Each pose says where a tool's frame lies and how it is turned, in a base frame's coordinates. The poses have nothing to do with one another.
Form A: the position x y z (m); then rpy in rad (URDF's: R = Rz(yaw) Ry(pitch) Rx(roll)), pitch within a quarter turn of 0, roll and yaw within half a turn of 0.
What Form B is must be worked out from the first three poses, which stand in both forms.
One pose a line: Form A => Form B
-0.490 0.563 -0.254 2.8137 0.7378 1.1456 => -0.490 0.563 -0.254 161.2 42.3 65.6
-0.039 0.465 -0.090 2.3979 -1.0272 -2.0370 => -0.039 0.465 -0.090 137.4 -58.9 -116.7
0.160 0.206 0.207 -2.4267 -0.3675 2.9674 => 0.160 0.206 0.207 -139.0 -21.1 170.0
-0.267 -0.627 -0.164 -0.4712 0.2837 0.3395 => -0.267 -0.627 -0.164 -27.0 16.3 19.5
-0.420 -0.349 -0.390 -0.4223 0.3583 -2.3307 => -0.420 -0.349 -0.390 -24.2 20.5 -133.5
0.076 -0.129 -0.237 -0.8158 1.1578 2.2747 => 0.076 -0.129 -0.237 -46.7 66.3 130.3
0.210 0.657 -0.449 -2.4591 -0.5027 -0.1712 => 0.210 0.657 -0.449 -140.9 -28.8 -9.8
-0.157 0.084 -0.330 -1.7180 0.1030 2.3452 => -0.157 0.084 -0.330 -98.4 5.9 134.4
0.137 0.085 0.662 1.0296 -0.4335 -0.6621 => 0.137 0.085 0.662 59.0 -24.8 -37.9
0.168 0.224 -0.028 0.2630 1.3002 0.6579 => 0.168 0.224 -0.028 15.1 74.5 37.7
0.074 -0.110 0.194 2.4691 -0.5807 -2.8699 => 0.074 -0.110 0.194 141.5 -33.3 -164.4
